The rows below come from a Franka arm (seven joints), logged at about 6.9 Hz.
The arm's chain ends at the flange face. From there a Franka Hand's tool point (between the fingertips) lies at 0.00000 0.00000 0.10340 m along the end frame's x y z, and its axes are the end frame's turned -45 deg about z.
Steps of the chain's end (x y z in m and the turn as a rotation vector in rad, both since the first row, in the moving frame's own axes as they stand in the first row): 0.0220 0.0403 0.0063 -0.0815 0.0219 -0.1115; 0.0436 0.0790 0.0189 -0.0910 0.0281 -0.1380; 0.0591 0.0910 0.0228 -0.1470 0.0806 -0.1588; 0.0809 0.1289 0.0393 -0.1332 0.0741 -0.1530; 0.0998 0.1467 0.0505 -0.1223 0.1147 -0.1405; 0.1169 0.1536 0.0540 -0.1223 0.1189 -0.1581
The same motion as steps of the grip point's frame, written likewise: -0.0169 0.0518 0.0059 -0.0731 -0.0421 -0.1115; -0.0290 0.0957 0.0184 -0.0842 -0.0445 -0.1380; -0.0261 0.1230 0.0214 -0.1609 -0.0470 -0.1588; -0.0371 0.1637 0.0381 -0.1466 -0.0418 -0.1530; -0.0325 0.1915 0.0491 -0.1676 -0.0054 -0.1405; -0.0248 0.2088 0.0525 -0.1706 -0.0024 -0.1581
